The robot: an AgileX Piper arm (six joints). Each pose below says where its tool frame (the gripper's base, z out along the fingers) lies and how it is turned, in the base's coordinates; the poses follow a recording.
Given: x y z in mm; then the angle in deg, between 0 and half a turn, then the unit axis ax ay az.
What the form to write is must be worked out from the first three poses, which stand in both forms.
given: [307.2, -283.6, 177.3, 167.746, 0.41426, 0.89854, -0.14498]
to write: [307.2, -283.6, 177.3, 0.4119, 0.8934, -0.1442, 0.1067]
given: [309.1, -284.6, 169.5, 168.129, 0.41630, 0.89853, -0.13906]
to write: [309.1, -284.6, 169.5, 0.4141, 0.8937, -0.1383, 0.1034]
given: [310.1, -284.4, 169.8, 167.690, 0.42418, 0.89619, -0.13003]
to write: [310.1, -284.4, 169.8, 0.4217, 0.8910, -0.1293, 0.1072]
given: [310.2, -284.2, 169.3, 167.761, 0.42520, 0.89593, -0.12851]
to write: [310.2, -284.2, 169.3, 0.4228, 0.8908, -0.1278, 0.1066]
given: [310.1, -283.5, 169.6, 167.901, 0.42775, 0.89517, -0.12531]
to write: [310.1, -283.5, 169.6, 0.4254, 0.8902, -0.1246, 0.1054]
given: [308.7, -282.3, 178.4, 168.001, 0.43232, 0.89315, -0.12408]
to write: [308.7, -282.3, 178.4, 0.4299, 0.8883, -0.1234, 0.1045]
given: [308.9, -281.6, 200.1, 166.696, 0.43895, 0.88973, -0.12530]
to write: [308.9, -281.6, 200.1, 0.4360, 0.8837, -0.1245, 0.1158]
